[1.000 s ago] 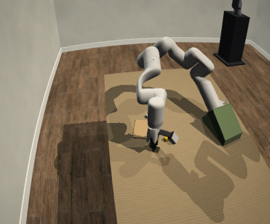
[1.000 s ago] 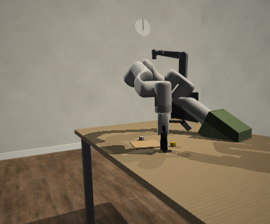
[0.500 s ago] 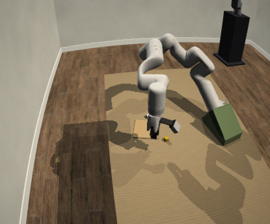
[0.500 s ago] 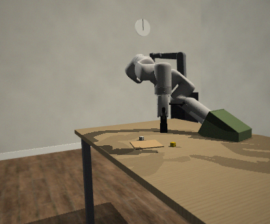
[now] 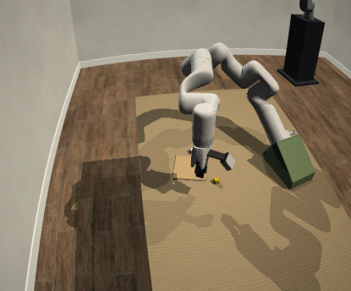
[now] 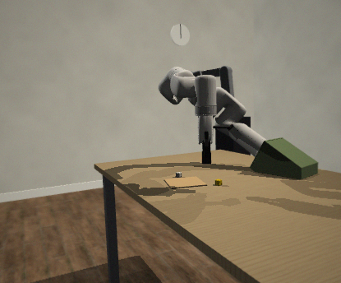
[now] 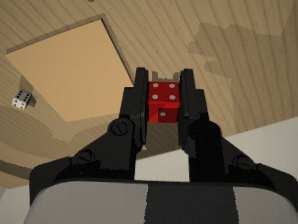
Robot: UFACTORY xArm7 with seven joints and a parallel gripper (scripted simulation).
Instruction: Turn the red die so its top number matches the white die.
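My hand is 10 mm past the tan mat, 140 mm to the left of it and 120 mm above it. The rest, counted from my hand: white die: 50 mm behind, 230 mm to the right, 110 mm below; then yellow die: 80 mm behind, 30 mm to the right, 110 mm below; then red die: 10 mm below.
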